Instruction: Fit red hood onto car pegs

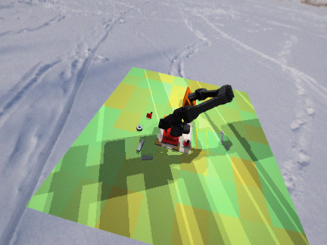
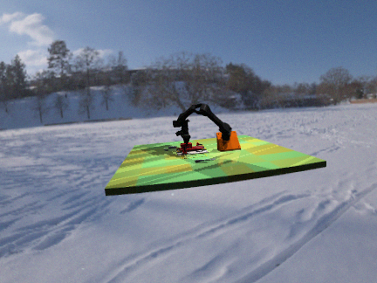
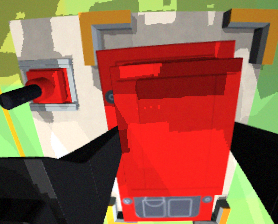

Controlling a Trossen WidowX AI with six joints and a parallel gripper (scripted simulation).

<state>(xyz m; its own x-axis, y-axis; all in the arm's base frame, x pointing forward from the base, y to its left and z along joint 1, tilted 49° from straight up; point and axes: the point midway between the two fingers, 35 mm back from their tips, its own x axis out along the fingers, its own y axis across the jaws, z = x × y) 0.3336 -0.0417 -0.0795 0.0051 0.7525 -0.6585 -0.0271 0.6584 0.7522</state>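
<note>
Now: gripper tip 10 mm below the red hood. Also, from my gripper tip: white jig (30 mm behind, 20 mm to the left, 40 mm below); then wheel (10 mm behind, 220 mm to the right, 40 mm below); then grey socket (30 mm ahead, 110 mm to the left, 20 mm below).
</note>
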